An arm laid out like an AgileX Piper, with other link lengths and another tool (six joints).
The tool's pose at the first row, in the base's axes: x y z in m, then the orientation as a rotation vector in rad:
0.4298 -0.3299 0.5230 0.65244 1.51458 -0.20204
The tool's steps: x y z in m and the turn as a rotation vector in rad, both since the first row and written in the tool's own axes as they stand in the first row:
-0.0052 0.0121 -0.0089 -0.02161 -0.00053 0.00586
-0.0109 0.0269 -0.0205 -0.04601 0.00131 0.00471
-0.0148 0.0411 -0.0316 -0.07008 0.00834 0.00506
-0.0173 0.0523 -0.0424 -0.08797 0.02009 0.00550
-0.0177 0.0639 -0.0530 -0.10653 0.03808 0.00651
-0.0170 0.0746 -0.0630 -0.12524 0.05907 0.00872
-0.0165 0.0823 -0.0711 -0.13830 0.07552 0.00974
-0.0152 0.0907 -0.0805 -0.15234 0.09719 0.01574
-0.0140 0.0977 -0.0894 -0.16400 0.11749 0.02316
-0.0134 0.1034 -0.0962 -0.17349 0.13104 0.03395
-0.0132 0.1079 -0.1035 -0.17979 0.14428 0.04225
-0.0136 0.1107 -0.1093 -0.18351 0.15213 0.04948
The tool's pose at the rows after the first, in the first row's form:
0.4280 -0.3169 0.5319 0.63950 1.51225 -0.18114
0.4252 -0.3004 0.5423 0.61954 1.51455 -0.16275
0.4226 -0.2842 0.5507 0.60186 1.52110 -0.14190
0.4189 -0.2702 0.5569 0.58996 1.53202 -0.12424
0.4158 -0.2554 0.5612 0.57897 1.54854 -0.10366
0.4127 -0.2414 0.5642 0.56916 1.56733 -0.08102
0.4098 -0.2308 0.5664 0.56214 1.58225 -0.06497
0.4061 -0.2188 0.5681 0.55885 1.60022 -0.04263
0.4022 -0.2082 0.5695 0.55823 1.61633 -0.02137
0.3993 -0.1999 0.5710 0.56076 1.62482 -0.00135
0.3954 -0.1925 0.5725 0.56394 1.63399 0.01427
0.3918 -0.1873 0.5741 0.56756 1.63854 0.02530

